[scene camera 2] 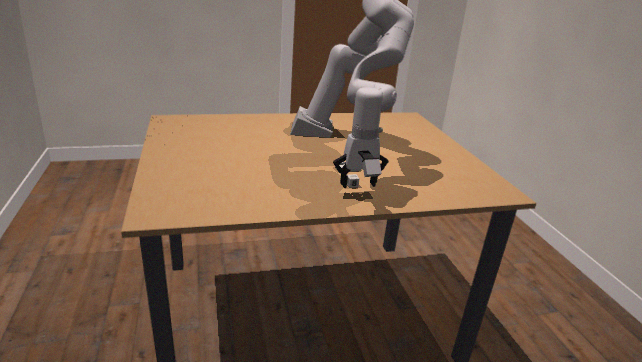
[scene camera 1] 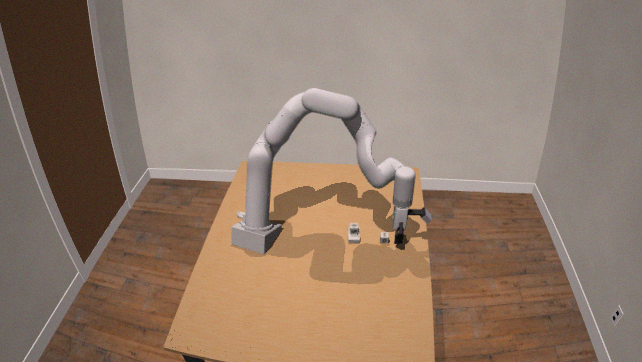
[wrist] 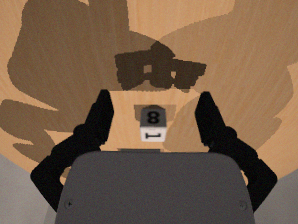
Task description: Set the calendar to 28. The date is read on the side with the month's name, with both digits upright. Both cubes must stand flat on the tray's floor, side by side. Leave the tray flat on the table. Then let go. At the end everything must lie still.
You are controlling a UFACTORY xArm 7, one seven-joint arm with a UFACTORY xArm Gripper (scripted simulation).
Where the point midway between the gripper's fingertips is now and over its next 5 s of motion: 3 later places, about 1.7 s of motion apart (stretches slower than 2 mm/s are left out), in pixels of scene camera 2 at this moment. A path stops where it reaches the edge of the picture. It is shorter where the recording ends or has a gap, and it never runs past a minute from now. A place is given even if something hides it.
My gripper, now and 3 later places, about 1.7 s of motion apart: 358, 185; 356, 145; 354, 149; 353, 156
